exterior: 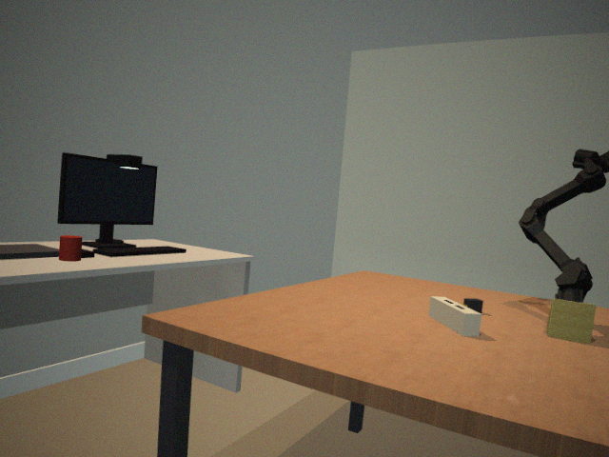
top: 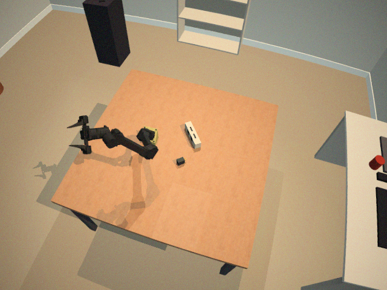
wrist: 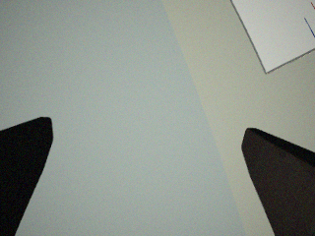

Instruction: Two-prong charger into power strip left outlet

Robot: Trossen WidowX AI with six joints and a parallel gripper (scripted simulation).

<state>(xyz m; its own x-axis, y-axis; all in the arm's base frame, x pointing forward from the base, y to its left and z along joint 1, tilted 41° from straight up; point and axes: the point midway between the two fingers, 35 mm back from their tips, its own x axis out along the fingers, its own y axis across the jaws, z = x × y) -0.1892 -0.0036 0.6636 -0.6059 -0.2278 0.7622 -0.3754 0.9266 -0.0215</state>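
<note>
My gripper tip is now 570 mm above the two-prong charger, 450 mm short of it and 370 mm to the right of it.
</note>
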